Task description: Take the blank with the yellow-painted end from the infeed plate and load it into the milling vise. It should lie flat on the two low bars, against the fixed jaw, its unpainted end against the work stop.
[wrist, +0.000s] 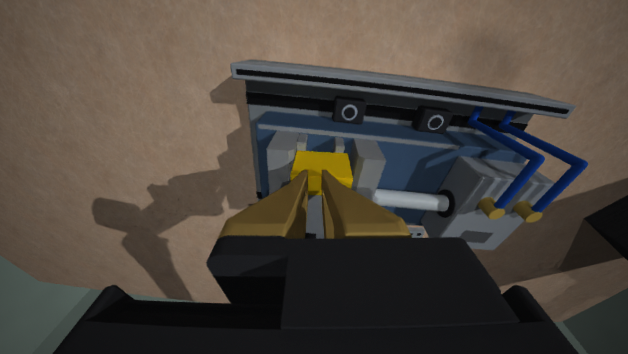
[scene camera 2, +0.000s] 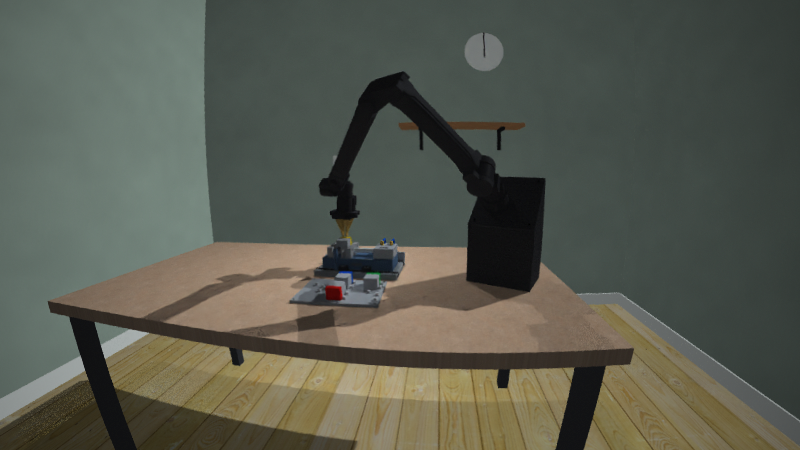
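The blank with the yellow-painted end (scene camera 2: 348, 240) (wrist: 321, 161) lies in the milling vise (scene camera 2: 360, 261) (wrist: 410, 142), between the left jaw (wrist: 279, 157) and the right jaw (wrist: 369, 162) that the round rod joins. Its yellow end points to the top of the wrist view. Ends of the two low bars (wrist: 302, 142) (wrist: 339, 145) show beyond it. My gripper (scene camera 2: 344, 235) (wrist: 314, 177) is shut and empty, with its fingertips over the blank's top. The fingers hide much of the unpainted part; I cannot make out the contact with the work stop. The infeed plate (scene camera 2: 360, 298) stands in front of the vise.
Blanks with red (scene camera 2: 333, 292), blue (scene camera 2: 347, 274) and green (scene camera 2: 373, 274) ends are on the infeed plate. The vise's grey end block (scene camera 2: 385, 251) (wrist: 482, 200) carries two bent blue lines (wrist: 522, 145) with brass fittings. The black arm base (scene camera 2: 503, 246) stands at the table's right.
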